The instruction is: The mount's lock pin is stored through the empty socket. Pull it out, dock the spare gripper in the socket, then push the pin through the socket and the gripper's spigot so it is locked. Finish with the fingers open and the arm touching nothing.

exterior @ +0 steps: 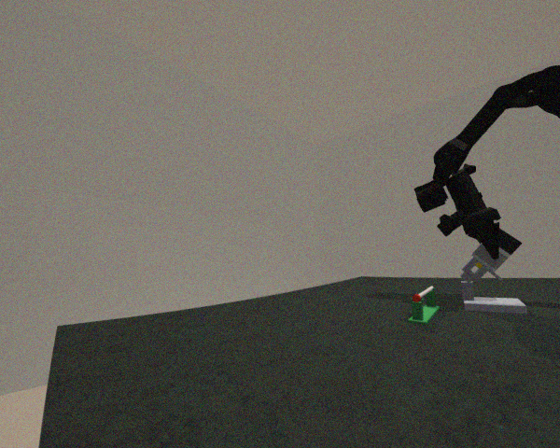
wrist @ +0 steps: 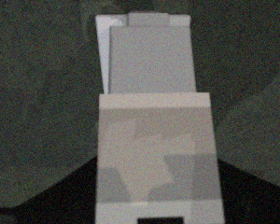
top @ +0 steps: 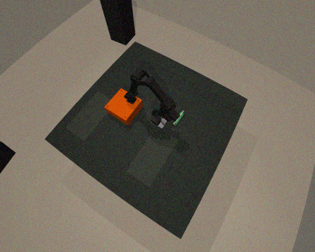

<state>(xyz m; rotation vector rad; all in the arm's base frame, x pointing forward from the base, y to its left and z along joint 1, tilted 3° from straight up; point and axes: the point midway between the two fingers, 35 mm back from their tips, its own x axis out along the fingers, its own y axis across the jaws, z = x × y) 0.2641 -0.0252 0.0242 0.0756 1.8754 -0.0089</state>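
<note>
My gripper tip is 1 cm below the spare gripper and 1 cm short of it. Round my gripper tip: green stand: 14 cm ahead, 11 cm to the left, 8 cm below; grey mount: 5 cm below, 3 cm ahead.
</note>
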